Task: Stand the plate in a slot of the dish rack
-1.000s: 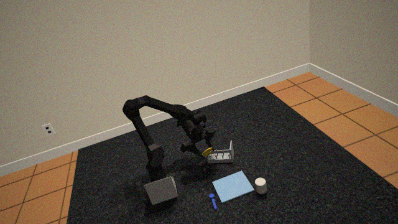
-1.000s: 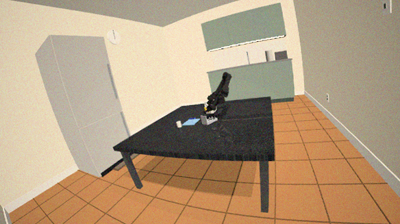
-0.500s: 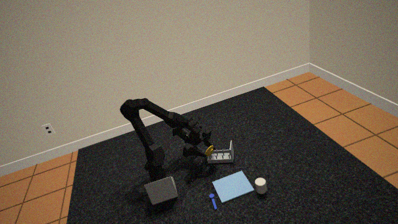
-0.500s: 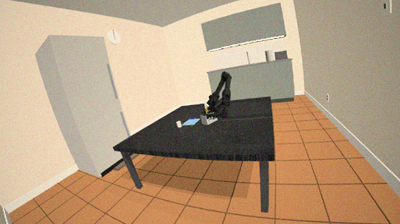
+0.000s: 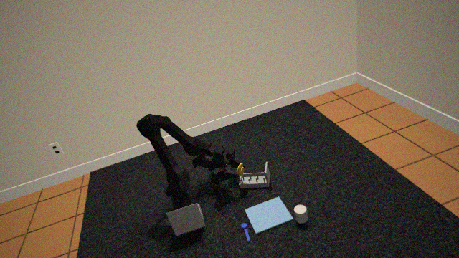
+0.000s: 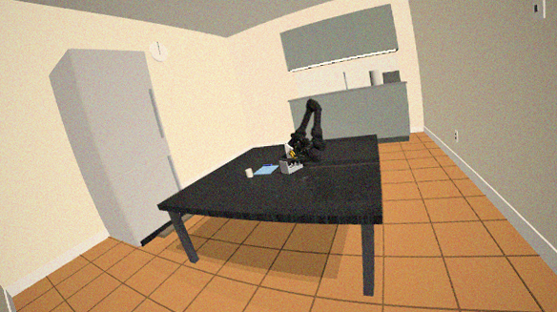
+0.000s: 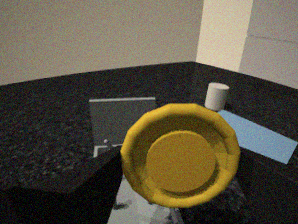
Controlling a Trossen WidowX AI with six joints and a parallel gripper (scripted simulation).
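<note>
Right now the grey dish rack is 6 cm below my gripper tip, 5 cm ahead of it and 1 cm to the left of it. The rest, counted from my gripper tip: mat (20 cm to the right, 8 cm below, 3 cm ahead); then yellow plate (1 cm to the left, 1 cm behind); then blue spoon (23 cm to the right, 8 cm below, 8 cm behind).
</note>
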